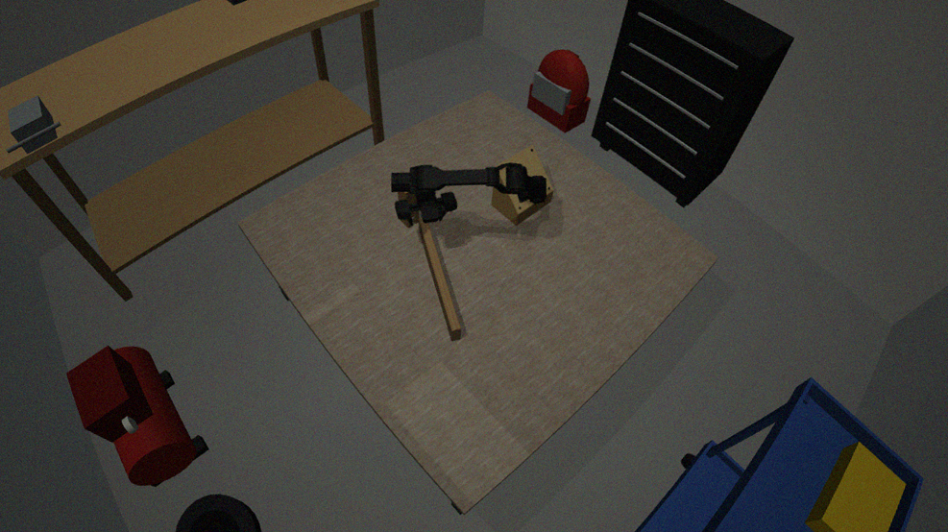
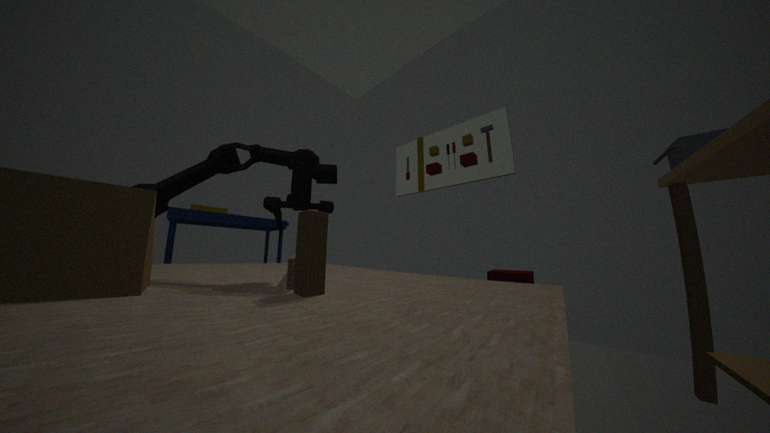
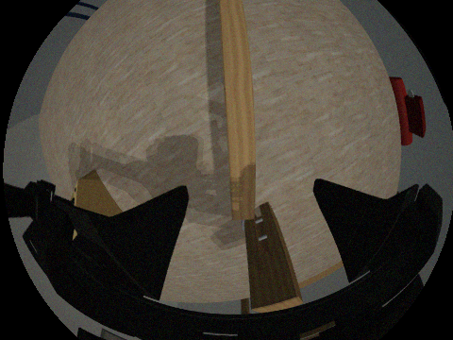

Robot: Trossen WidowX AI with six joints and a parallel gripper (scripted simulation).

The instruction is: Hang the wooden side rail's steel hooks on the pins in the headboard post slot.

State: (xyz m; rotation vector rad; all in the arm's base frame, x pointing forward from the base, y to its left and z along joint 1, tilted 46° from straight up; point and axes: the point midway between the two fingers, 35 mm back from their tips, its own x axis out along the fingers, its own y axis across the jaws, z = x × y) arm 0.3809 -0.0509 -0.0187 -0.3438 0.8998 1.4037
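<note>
Right now the post is 2 cm behind my gripper tip, 13 cm to the right of it and 5 cm below it.
</note>
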